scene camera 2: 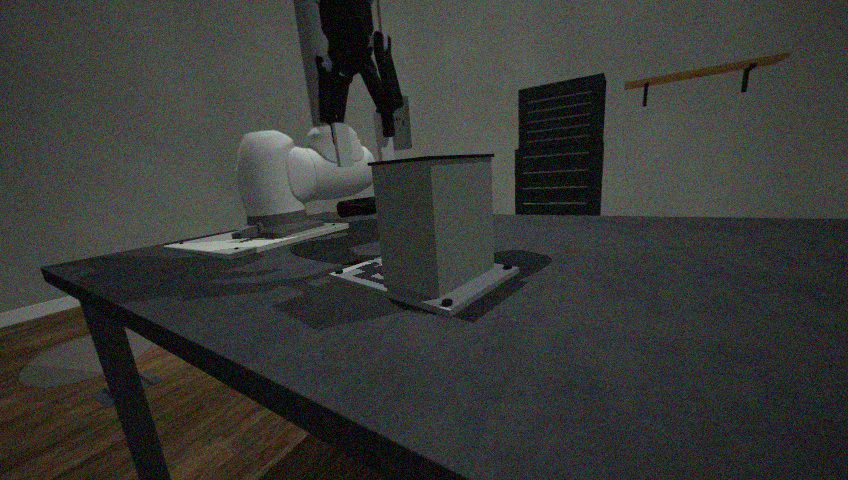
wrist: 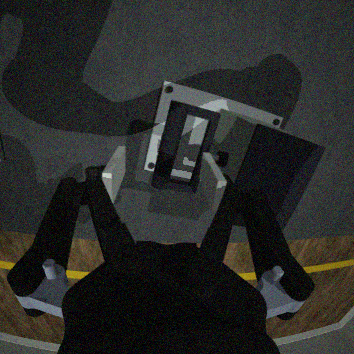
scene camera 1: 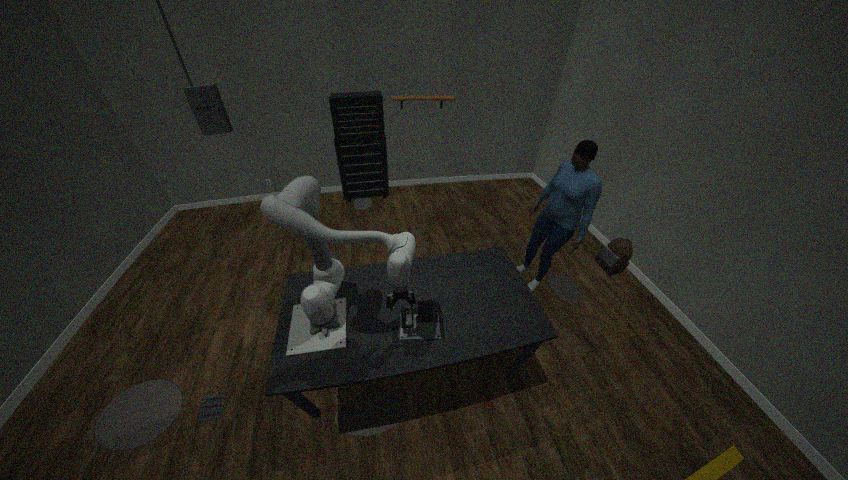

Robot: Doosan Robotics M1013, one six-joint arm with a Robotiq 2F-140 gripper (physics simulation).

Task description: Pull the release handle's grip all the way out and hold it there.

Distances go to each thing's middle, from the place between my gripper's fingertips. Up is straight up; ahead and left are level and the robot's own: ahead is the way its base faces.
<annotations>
My hand is 170 mm above the base plate point(scene camera 2: 368, 275), 100 mm short of it and 30 mm to the left of it.
</annotations>
